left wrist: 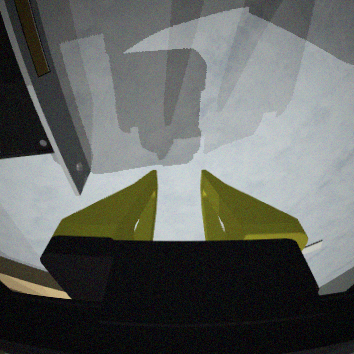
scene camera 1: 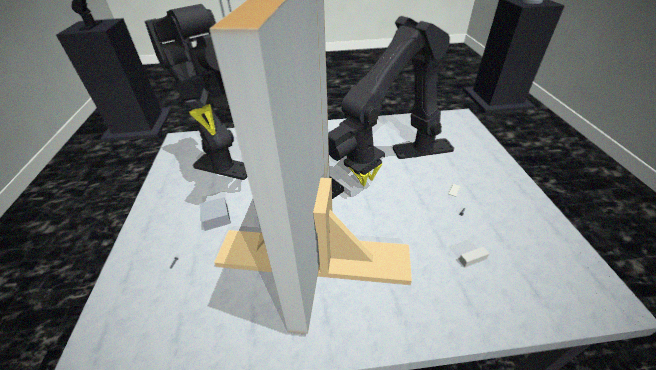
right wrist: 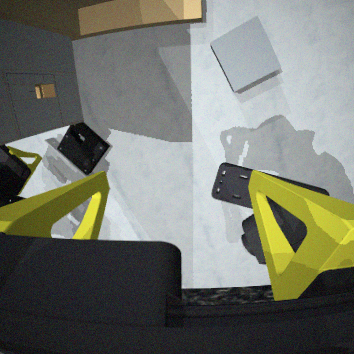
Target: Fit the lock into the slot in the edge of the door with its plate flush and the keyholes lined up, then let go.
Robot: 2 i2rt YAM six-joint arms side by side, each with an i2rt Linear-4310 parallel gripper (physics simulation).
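Places are measured from the left arm's base along level axes (x up, y left, z back), in centimetres.
Pixels of known places: left gripper, between the fingertips: (left wrist: 178,177) (scene camera 1: 367,182) (right wrist: 36,160); right gripper, between the fingertips: (scene camera 1: 230,132) (right wrist: 178,178); left arm's base, origin of its link: (scene camera 1: 422,149); right arm's base, origin of its link: (scene camera 1: 223,167).
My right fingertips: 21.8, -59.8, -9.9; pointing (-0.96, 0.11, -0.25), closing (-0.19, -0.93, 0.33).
Observation:
Ahead of a thing's pixels: the offset from my right fingertips to its top centre, as dx, dy, dz. "spot": to the spot under its first point.
The black lock @(-19.2, +23.3, -3.5) (scene camera 1: 337,189) (left wrist: 20,110) (right wrist: 84,148) lies outside the door on the table, partly hidden behind the door stand in the scene view. Its grey plate @(spot: -20.5, +28.1, -4.1) (left wrist: 62,125) carries a brass-coloured strip. The tall grey door (scene camera 1: 292,125) (right wrist: 30,112) stands upright; a small opening shows in its face in the right wrist view. My left gripper (scene camera 1: 367,181) (left wrist: 178,177) is low beside the lock, its fingers a little apart with nothing between them. My right gripper (scene camera 1: 212,131) (right wrist: 178,178) is wide open and empty on the door's other side, above the table. The door's edge slot is not discernible.
A tan stand (scene camera 1: 380,257) (right wrist: 140,17) supports the door. A grey block @(-18.2, -8.4, -7.9) (scene camera 1: 216,215) (right wrist: 246,55) and a screw @(-20.8, -17.7, -21.2) (scene camera 1: 174,262) lie left of it. A white block @(-19.6, +53.4, -34.8) (scene camera 1: 474,256), a small screw @(-20.8, +58.6, -20.1) (scene camera 1: 462,211) and a pale tag @(-21.6, +60.6, -11.4) (scene camera 1: 454,190) lie right.

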